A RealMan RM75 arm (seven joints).
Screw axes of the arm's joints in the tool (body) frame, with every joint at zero. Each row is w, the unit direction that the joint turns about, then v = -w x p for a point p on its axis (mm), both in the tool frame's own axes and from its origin. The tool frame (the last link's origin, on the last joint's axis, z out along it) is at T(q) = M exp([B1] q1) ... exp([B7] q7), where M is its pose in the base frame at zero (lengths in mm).
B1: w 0 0 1 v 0.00 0.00 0.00
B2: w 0 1 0 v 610.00 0.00 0.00
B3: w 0 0 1 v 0.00 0.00 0.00
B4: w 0 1 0 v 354.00 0.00 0.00
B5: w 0 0 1 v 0.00 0.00 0.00
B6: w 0 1 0 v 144.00 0.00 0.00
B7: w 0 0 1 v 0.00 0.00 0.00
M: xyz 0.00 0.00 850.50 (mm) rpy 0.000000 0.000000 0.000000 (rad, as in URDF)
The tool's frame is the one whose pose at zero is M.
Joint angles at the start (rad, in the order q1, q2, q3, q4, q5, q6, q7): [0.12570 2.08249 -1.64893 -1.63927 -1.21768 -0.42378 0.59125]
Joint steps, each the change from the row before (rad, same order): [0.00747 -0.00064 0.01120 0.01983 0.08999 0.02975 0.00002]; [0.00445 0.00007 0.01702 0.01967 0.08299 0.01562 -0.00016]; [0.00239 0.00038 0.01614 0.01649 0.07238 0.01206 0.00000]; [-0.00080 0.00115 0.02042 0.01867 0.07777 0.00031 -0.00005]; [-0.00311 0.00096 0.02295 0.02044 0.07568 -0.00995 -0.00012]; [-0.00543 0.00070 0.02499 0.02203 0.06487 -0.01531 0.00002]
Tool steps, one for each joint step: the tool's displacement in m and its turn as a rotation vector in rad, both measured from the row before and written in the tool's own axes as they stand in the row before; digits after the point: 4 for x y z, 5 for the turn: [0.0069 -0.0064 0.0002 0.04530 0.01993 0.08493]; [0.0071 -0.0067 -0.0009 0.04041 0.01635 0.07870]; [0.0062 -0.0066 -0.0012 0.03667 0.01441 0.06893]; [0.0065 -0.0073 -0.0024 0.03691 0.00962 0.07472]; [0.0064 -0.0078 -0.0033 0.03526 0.00489 0.07221]; [0.0068 -0.0085 -0.0043 0.03400 0.00508 0.06147]
